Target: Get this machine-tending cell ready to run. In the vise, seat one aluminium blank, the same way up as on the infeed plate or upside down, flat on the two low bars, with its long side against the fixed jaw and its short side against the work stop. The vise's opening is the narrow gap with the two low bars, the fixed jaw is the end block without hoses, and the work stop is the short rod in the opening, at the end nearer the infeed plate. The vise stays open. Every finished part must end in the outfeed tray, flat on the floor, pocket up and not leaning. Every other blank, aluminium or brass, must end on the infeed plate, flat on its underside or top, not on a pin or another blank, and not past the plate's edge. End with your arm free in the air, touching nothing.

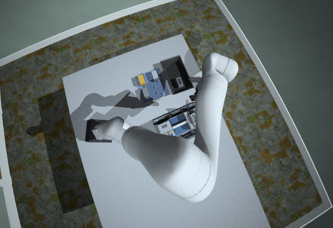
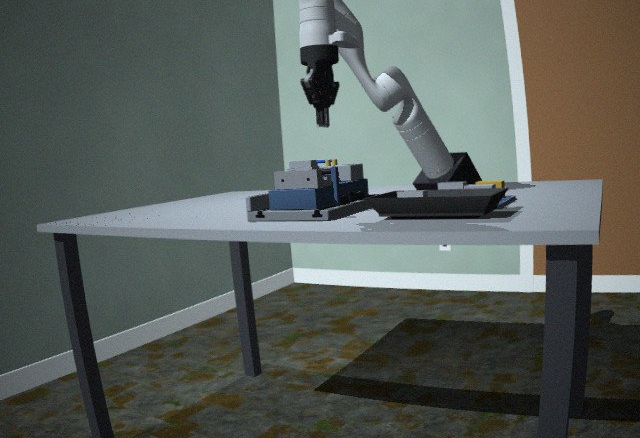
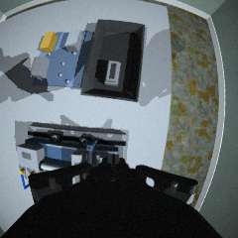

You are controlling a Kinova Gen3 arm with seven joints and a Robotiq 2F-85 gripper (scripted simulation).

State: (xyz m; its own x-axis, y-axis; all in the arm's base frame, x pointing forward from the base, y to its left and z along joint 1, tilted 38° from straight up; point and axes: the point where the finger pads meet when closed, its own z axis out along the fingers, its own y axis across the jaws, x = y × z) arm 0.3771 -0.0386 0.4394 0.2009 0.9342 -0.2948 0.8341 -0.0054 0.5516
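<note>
Right now my hand is 130 mm past the vise, 50 mm to the left of it and 160 mm above it. The rest, counted from my hand: brass blank 150 mm behind, 330 mm to the left, 170 mm below.
</note>
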